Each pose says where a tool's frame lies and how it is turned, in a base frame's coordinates. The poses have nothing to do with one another.
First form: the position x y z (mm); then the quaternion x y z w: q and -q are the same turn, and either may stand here.
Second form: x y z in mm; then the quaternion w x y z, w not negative. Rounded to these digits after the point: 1 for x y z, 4 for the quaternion.
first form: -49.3 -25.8 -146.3 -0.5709 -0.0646 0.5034 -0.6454
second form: -49.3 -25.8 -146.3 0.6454 0.5709 0.0646 -0.5034
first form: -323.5 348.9 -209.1 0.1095 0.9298 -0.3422 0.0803
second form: -323.5 348.9 -209.1 0.0803 0.1095 0.9298 -0.3422
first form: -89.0 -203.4 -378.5 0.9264 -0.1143 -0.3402 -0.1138
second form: -89.0 -203.4 -378.5 0.1138 -0.9264 0.1143 0.3402
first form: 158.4 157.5 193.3 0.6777 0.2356 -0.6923 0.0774
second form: 158.4 157.5 193.3 0.0774 0.6777 0.2356 -0.6923
